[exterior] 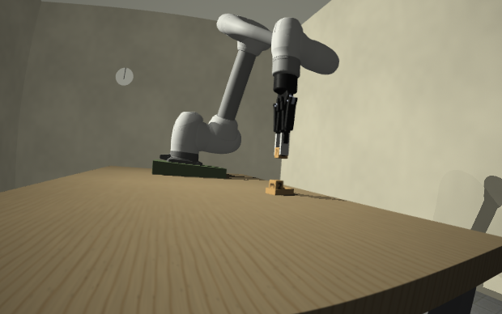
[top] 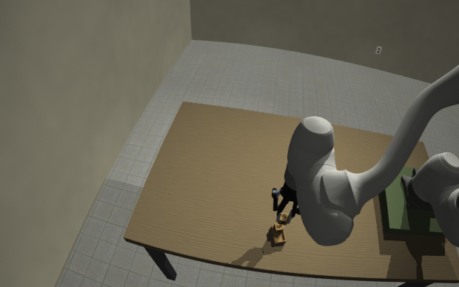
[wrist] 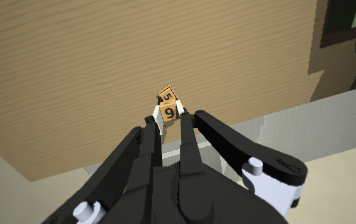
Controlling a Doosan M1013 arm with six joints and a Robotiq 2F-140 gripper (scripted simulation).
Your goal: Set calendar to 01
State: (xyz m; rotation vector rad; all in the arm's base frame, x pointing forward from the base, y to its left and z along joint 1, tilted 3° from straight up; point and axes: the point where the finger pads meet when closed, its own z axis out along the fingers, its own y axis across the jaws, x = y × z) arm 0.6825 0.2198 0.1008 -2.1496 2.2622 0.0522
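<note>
Right now my hand is 14 cm above the wooden tray and 1 cm to the right of it.
</note>
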